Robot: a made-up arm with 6 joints. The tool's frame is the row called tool. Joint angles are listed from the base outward.
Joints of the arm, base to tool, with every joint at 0 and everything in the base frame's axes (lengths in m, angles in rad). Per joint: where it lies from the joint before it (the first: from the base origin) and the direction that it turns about. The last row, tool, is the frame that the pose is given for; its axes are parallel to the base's.
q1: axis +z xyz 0 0 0.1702
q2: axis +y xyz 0 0.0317 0
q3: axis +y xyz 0 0 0.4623
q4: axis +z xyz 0 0 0.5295
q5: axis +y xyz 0 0 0
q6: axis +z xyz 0 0 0.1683
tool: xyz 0 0 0
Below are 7 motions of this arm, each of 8 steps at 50 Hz.
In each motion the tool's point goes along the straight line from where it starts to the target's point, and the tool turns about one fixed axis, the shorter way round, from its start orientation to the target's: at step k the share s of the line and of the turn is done. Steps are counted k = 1, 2, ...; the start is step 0. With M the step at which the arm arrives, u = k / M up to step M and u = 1 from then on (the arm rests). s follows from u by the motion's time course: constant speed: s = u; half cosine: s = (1 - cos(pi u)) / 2; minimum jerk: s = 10 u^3 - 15 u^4 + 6 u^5.
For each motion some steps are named. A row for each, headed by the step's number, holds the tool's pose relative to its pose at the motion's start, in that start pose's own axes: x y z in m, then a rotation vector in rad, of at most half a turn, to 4 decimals.
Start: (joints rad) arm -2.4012 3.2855 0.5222 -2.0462 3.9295 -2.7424
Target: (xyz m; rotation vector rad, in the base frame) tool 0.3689 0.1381 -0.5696 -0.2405 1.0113 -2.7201
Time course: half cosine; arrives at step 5
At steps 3, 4, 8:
3: -0.0033 0.0004 0.0069 -0.0129 0.0438 -0.0074
4: -0.0046 0.0006 0.0096 -0.0179 0.0605 -0.0102
8: -0.0050 0.0007 0.0106 -0.0198 0.0669 -0.0113

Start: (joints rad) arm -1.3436 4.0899 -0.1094 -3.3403 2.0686 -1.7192
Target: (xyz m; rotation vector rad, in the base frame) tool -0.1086 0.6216 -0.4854 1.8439 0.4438 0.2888
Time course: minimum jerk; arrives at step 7
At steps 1, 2, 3, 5, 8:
1: -0.0005 0.0003 -0.0006 -0.0003 0.0008 -0.0010
2: -0.0033 0.0020 -0.0040 -0.0018 0.0050 -0.0063
3: -0.0085 0.0051 -0.0102 -0.0045 0.0126 -0.0160
5: -0.0196 0.0119 -0.0237 -0.0105 0.0293 -0.0372
8: -0.0230 0.0139 -0.0277 -0.0123 0.0343 -0.0435

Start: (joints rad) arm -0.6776 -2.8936 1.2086 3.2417 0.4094 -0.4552
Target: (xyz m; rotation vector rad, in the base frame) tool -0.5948 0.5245 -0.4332 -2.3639 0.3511 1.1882
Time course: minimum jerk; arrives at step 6
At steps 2, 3, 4, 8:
2: 0.0020 -0.0017 0.0023 0.0005 0.0048 -0.0004
3: 0.0049 -0.0041 0.0055 0.0013 0.0113 -0.0010
4: 0.0077 -0.0065 0.0087 0.0020 0.0179 -0.0017
8: 0.0097 -0.0083 0.0111 0.0025 0.0227 -0.0021

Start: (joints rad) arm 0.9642 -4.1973 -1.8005 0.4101 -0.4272 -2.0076
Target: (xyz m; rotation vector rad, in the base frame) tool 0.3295 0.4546 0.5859 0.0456 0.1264 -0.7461
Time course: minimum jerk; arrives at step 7
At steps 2, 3, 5, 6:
2: 0.0028 0.0038 -0.0043 -0.0130 -0.0065 -0.0138
3: 0.0070 0.0095 -0.0109 -0.0332 -0.0165 -0.0351
5: 0.0163 0.0222 -0.0253 -0.0771 -0.0383 -0.0817
6: 0.0187 0.0254 -0.0289 -0.0880 -0.0438 -0.0933

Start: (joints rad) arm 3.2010 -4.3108 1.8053 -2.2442 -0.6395 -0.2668
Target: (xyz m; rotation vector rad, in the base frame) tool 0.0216 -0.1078 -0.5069 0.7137 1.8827 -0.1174
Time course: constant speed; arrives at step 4
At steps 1, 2, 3, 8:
1: 0.0002 -0.0004 -0.0011 -0.0058 0.0022 -0.0033
2: 0.0003 -0.0007 -0.0023 -0.0116 0.0045 -0.0066
3: 0.0005 -0.0011 -0.0034 -0.0174 0.0067 -0.0098
8: 0.0007 -0.0014 -0.0045 -0.0232 0.0090 -0.0131

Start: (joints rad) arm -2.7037 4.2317 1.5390 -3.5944 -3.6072 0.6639
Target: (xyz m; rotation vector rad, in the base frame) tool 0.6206 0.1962 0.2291 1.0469 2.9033 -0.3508
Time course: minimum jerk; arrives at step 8
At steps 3, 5, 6, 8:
3: -0.0027 -0.0039 0.0079 0.0100 0.0090 0.0164
5: -0.0072 -0.0101 0.0209 0.0265 0.0237 0.0432
6: -0.0089 -0.0125 0.0258 0.0327 0.0293 0.0534
8: -0.0099 -0.0140 0.0288 0.0365 0.0326 0.0595

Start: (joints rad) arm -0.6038 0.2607 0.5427 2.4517 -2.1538 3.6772
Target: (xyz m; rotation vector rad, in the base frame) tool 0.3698 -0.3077 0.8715 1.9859 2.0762 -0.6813
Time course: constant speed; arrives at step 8
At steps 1, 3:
1: 0.0016 -0.0032 -0.0042 -0.0110 0.0031 -0.0048
3: 0.0047 -0.0095 -0.0127 -0.0331 0.0092 -0.0143

